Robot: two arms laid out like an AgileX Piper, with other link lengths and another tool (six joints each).
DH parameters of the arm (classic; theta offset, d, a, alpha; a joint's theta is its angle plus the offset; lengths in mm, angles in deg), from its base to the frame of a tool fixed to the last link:
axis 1: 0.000 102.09 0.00 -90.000
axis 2: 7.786 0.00 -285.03 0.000
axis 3: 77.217 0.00 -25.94 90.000
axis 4: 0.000 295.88 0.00 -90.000
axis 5: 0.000 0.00 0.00 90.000
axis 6: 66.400 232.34 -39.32 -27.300
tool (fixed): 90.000 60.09 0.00 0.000
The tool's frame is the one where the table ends.
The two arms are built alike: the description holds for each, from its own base.
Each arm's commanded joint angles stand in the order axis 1, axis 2, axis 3, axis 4, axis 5, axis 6.
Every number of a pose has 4 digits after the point.
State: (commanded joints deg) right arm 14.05 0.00 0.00 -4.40 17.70 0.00; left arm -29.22 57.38 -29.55 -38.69 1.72 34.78
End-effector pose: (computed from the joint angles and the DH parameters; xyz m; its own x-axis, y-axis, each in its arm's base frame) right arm 0.2957 0.0445 0.1715 -0.3610 0.3477 0.8653 0.2943 -0.8380 0.4595; left arm 0.3712 -0.2392 0.1919 0.1272 0.4087 0.9037 -0.2812 -0.8589 0.4280
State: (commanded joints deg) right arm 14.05 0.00 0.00 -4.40 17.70 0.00; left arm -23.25 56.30 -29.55 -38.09 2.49 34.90
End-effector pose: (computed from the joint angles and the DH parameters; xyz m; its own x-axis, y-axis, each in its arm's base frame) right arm 0.2957 0.0445 0.1715 -0.3610 0.3477 0.8653 0.2943 -0.8380 0.4595; left arm 0.3903 -0.2007 0.1970 0.0793 0.4147 0.9065 -0.2061 -0.8829 0.4219
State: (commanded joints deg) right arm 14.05 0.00 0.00 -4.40 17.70 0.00; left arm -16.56 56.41 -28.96 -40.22 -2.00 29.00
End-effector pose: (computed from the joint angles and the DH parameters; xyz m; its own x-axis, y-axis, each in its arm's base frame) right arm 0.2957 0.0445 0.1715 -0.3610 0.3477 0.8653 0.2943 -0.8380 0.4595; left arm 0.4213 -0.1358 0.2096 -0.0294 0.5270 0.8494 -0.0220 -0.8499 0.5265
